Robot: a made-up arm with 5 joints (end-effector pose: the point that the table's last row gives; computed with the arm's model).
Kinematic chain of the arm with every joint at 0, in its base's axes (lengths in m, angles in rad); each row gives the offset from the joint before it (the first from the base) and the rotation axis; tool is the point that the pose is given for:
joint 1: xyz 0 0 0.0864 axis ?
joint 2: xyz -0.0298 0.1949 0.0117 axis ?
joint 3: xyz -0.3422 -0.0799 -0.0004 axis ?
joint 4: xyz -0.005 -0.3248 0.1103 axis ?
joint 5: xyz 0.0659 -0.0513 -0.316 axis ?
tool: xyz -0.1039 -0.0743 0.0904
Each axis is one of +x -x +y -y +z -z.
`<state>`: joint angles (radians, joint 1 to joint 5).
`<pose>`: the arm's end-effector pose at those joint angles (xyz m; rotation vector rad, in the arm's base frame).
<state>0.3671 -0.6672 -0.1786 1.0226 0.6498</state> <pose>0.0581 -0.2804 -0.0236 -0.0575 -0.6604 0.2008</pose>
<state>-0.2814 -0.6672 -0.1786 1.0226 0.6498</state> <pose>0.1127 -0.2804 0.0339 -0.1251 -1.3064 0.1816</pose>
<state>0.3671 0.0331 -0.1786 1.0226 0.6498</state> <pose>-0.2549 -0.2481 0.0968 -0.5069 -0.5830 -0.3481</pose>
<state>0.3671 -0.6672 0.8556 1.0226 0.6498</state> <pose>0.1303 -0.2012 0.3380 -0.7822 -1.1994 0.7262</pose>
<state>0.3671 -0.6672 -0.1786 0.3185 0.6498</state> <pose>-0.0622 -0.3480 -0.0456 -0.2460 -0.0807 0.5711</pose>
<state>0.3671 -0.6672 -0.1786 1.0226 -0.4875</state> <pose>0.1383 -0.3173 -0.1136 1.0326 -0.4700 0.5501</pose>
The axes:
joint 1: +y
joint 2: -z
joint 3: -x
joint 4: -y
joint 5: -x

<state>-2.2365 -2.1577 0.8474 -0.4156 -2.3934</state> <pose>-0.5417 0.0283 0.5827 -0.7020 -0.4344 1.1440</pose>
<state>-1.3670 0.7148 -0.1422 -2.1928 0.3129</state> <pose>-0.3588 0.1167 -0.6063 0.3895 0.6741 0.3938</pose>
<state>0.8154 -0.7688 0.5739 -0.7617 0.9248</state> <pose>0.0464 -0.4344 0.3177 -1.2953 0.8022 1.3837</pose>
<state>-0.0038 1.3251 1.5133 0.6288 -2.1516</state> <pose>-0.4123 0.2296 0.4915 0.5909 -0.2532 -0.6620</pose>
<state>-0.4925 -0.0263 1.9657 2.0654 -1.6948</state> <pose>-0.1693 0.5378 0.3700 -0.6523 0.2183 1.8905</pose>
